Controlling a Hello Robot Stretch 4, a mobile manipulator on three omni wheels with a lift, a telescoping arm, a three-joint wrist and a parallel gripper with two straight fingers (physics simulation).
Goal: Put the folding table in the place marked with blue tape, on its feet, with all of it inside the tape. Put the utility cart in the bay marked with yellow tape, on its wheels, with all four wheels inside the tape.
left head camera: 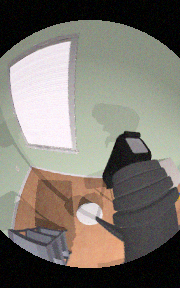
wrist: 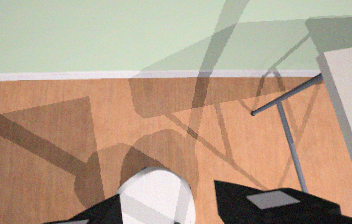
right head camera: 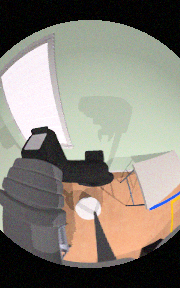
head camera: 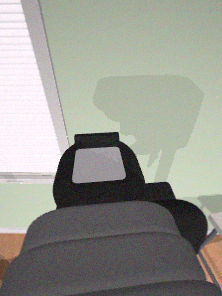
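Where they show: gripper, fingertip midpoint: [wrist: 169, 204]; robot's base at its link origin: [left head camera: 88, 212] [wrist: 155, 205] [right head camera: 88, 207].
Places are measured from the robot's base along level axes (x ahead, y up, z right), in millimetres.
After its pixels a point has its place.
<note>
The folding table [right head camera: 161, 176] {y 709, x 185, z 1023 mm} [wrist: 341, 82] {y 710, x 381, z 637 mm}, with a pale top and thin grey legs, stands at the right in the right head and wrist views; a corner shows in the head view. Blue tape [right head camera: 167, 201] {y -27, x -434, z 1808 mm} shows by its near edge, and a yellow tape line [right head camera: 172, 217] beyond; how the table lies to the blue outline cannot be told. The grey utility cart [left head camera: 56, 242] {y 442, x -463, z -433 mm} is at the lower left of the left head view, partly cut off. My gripper [wrist: 169, 204] {y 1122, x 203, z 87 mm} is open and empty in the wrist view, left of the table legs; its fingertips are hidden in the head views.
A white round disc [left head camera: 89, 214] {y 187, x -17, z 1 mm} [right head camera: 87, 208] {y 187, x -7, z -4 mm} [wrist: 157, 197] {y 187, x 68, z 27 mm} is low in front of me, seen beyond the fingers. A green wall with a bright window [left head camera: 45, 95] {y 1465, x 810, z -436 mm} [right head camera: 32, 85] {y 1593, x 809, z -424 mm} stands ahead. A dark object [right head camera: 150, 247] is at the lower right of the right head view.
</note>
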